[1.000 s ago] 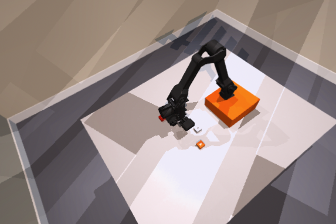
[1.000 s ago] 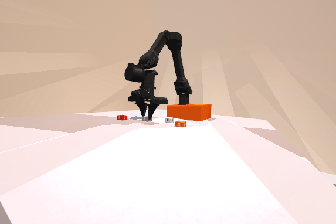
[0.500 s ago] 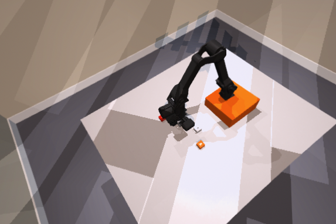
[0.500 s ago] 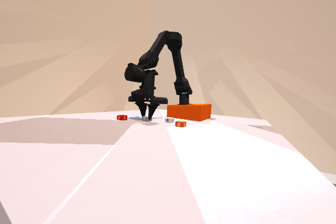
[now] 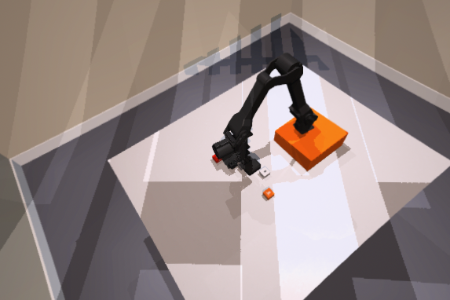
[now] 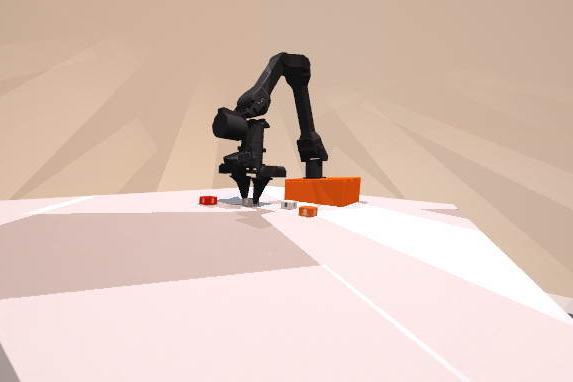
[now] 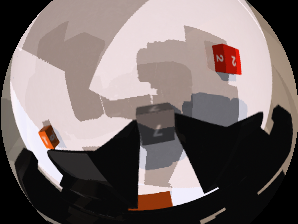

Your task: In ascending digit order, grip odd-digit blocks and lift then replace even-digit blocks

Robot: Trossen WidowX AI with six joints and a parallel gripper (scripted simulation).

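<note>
Right now my gripper tip is right at the grey block. From my gripper tip the other things lie so: red block (7 cm ahead, 8 cm to the right); orange block (3 cm behind, 17 cm to the left); white block (7 cm behind, 8 cm to the left).
</note>
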